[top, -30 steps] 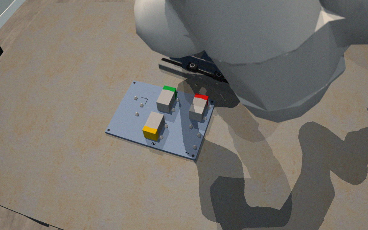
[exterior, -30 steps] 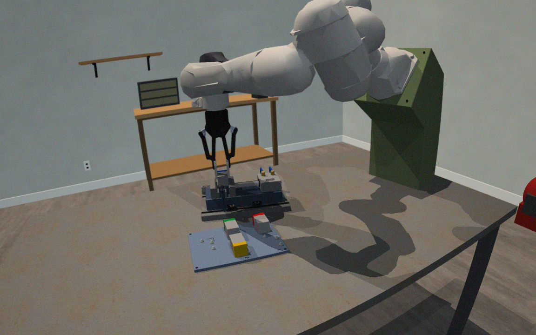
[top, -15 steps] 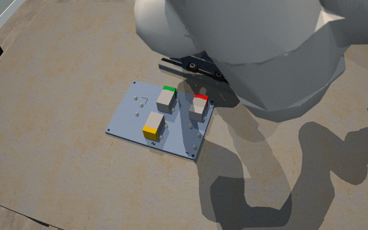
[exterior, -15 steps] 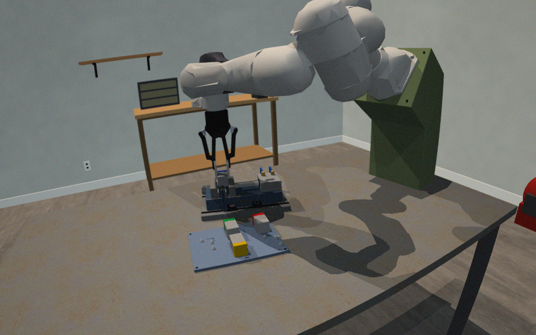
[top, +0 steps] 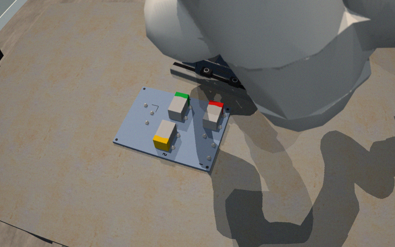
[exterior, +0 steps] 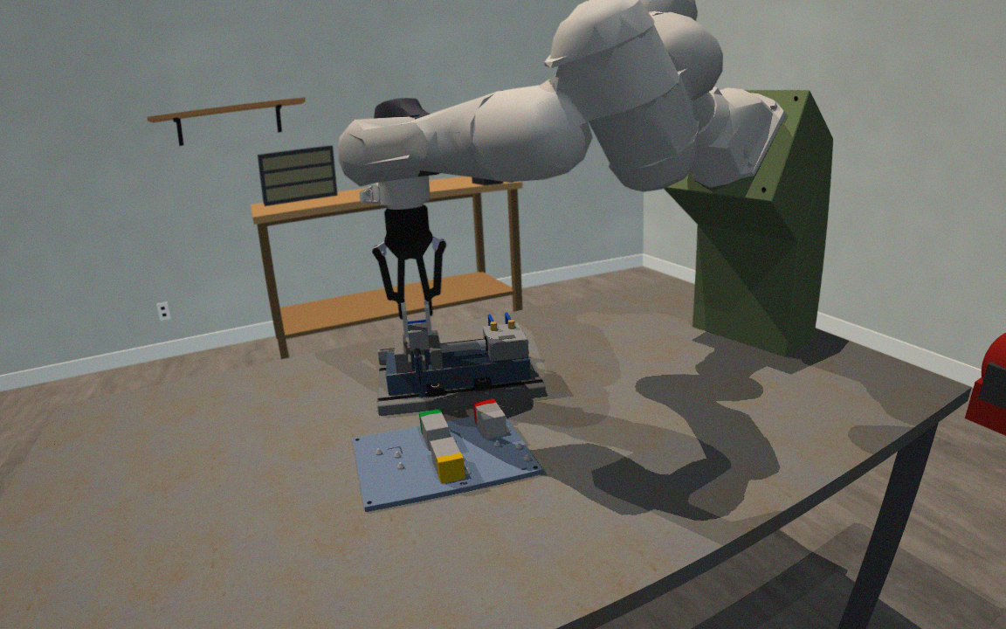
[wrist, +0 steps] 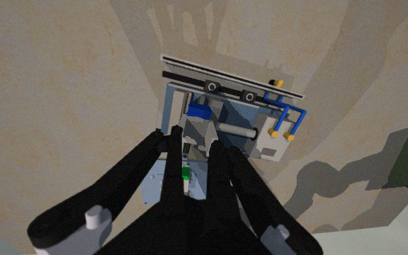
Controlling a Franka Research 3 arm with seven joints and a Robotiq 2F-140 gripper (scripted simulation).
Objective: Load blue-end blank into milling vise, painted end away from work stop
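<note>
Now: hand 4 cm above the blue-ended blank. Also, from my hand: fixed jaw: 6 cm below, 3 cm ahead, 1 cm to the left; then grey rod: 8 cm behind, 6 cm below; then work stop: 5 cm to the left, 5 cm below.
</note>
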